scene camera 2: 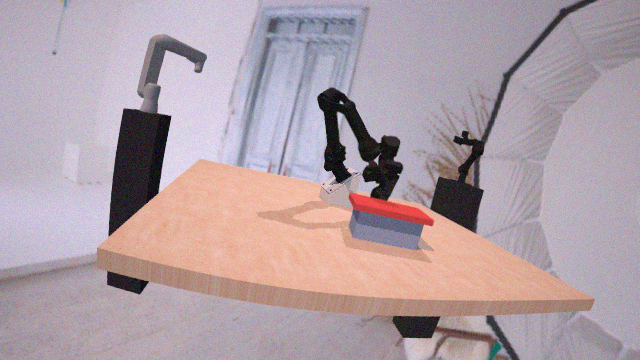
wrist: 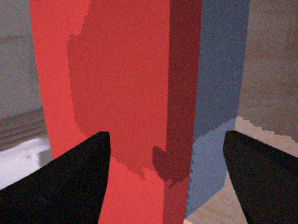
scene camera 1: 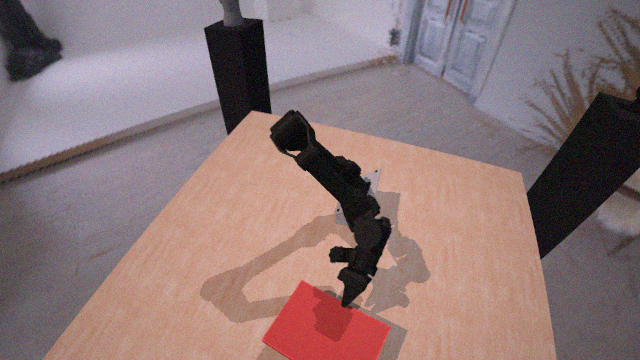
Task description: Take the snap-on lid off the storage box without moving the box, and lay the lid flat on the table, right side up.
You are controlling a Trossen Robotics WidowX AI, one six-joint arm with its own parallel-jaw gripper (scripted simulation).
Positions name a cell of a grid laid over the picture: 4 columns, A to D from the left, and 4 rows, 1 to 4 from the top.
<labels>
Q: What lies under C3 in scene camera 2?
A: A red lid.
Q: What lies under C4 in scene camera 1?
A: The gripper.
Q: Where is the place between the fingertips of the gripper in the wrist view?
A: At C3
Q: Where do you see a red lid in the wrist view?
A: B2
</labels>
